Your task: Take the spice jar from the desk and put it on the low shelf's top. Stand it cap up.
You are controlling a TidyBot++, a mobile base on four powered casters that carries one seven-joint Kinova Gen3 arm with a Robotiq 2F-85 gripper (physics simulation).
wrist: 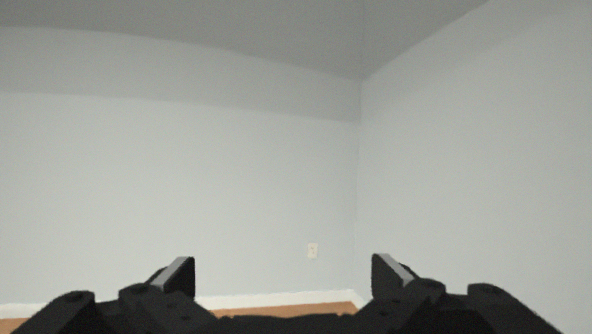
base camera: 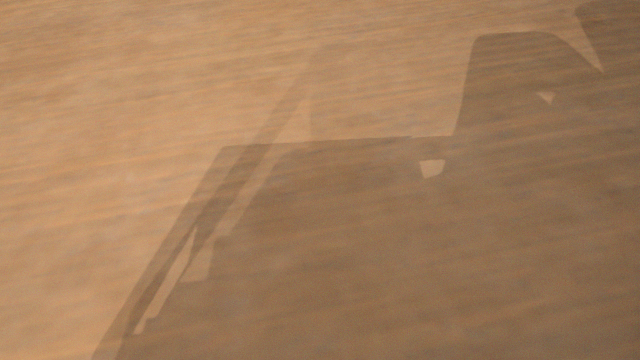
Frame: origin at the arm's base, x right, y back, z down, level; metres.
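Seen in the pictures: gripper, fingertip midpoint: (wrist: 284, 274).
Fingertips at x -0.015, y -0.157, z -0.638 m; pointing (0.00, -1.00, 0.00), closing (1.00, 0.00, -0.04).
A point is followed by its place in that frame.
My gripper (wrist: 284, 274) @(x -0.015, y -0.157, z -0.638 m) is open and empty at the bottom of the wrist view, its two dark fingers wide apart with a wall behind them. It does not show in the base camera view. The spice jar, the desk and the low shelf do not show in either view.
The wood floor (base camera: 125, 90) @(x -0.356, y -0.661, z 0.397 m) (wrist: 285, 309) @(x 0.057, y -2.281, z 0.397 m) carries broad dark shadows in the base camera view. In the wrist view two pale walls (wrist: 175, 190) @(x -0.720, y -2.227, z -0.442 m) (wrist: 475, 175) @(x 0.781, y -1.274, z -0.648 m) meet at a corner right of centre, with a white baseboard (wrist: 260, 298) @(x -0.126, y -2.315, z 0.334 m) and a wall outlet (wrist: 312, 250) @(x 0.247, y -2.390, z -0.006 m).
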